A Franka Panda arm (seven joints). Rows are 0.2 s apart.
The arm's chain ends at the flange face. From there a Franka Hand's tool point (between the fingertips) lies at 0.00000 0.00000 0.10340 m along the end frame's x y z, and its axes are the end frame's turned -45 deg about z.
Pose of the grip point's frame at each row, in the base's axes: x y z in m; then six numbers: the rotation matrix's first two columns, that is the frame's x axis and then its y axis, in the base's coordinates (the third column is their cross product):
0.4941 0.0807 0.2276 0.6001 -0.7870 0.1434 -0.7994 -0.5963 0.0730
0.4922 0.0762 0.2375 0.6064 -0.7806 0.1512 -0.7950 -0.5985 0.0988
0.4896 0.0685 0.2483 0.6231 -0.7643 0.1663 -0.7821 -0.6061 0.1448
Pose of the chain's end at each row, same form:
0.4912 0.0971 0.3297 -0.1409 -0.9781 0.1530 -0.9896 0.1348 -0.0498
0.4908 0.0948 0.3392 -0.1334 -0.9752 0.1768 -0.9909 0.1288 -0.0371
0.4906 0.0913 0.3492 -0.1124 -0.9690 0.2200 -0.9936 0.1119 -0.0152

